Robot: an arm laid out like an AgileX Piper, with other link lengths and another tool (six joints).
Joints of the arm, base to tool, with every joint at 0 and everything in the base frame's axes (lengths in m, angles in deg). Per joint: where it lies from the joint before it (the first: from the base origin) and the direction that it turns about. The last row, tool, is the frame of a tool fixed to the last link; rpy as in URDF.
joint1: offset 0.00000 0.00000 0.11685 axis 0 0 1
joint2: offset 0.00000 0.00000 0.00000 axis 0 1 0
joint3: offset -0.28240 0.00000 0.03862 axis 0 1 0
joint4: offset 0.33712 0.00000 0.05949 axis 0.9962 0 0.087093
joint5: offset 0.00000 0.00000 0.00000 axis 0 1 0
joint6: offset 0.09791 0.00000 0.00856 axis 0.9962 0 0.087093
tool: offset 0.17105 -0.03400 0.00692 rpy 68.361 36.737 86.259
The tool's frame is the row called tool.
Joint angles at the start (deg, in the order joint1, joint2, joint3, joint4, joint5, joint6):
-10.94, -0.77, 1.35, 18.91, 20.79, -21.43
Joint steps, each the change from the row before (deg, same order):
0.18, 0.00, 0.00, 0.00, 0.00, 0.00
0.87, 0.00, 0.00, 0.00, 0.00, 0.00
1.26, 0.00, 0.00, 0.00, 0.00, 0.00
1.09, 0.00, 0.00, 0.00, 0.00, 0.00
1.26, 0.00, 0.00, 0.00, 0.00, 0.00
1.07, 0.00, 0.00, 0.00, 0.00, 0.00
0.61, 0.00, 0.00, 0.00, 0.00, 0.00
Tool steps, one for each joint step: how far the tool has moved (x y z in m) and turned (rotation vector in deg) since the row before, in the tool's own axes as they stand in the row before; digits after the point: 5 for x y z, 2 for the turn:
0.00074, 0.00059, 0.00029, -0.11, 0.14, -0.01
0.00361, 0.00283, 0.00136, -0.53, 0.69, -0.05
0.00523, 0.00410, 0.00195, -0.76, 1.00, -0.07
0.00452, 0.00355, 0.00170, -0.66, 0.87, -0.06
0.00523, 0.00410, 0.00195, -0.76, 1.00, -0.07
0.00444, 0.00348, 0.00167, -0.65, 0.85, -0.06
0.00253, 0.00198, 0.00096, -0.37, 0.49, -0.03

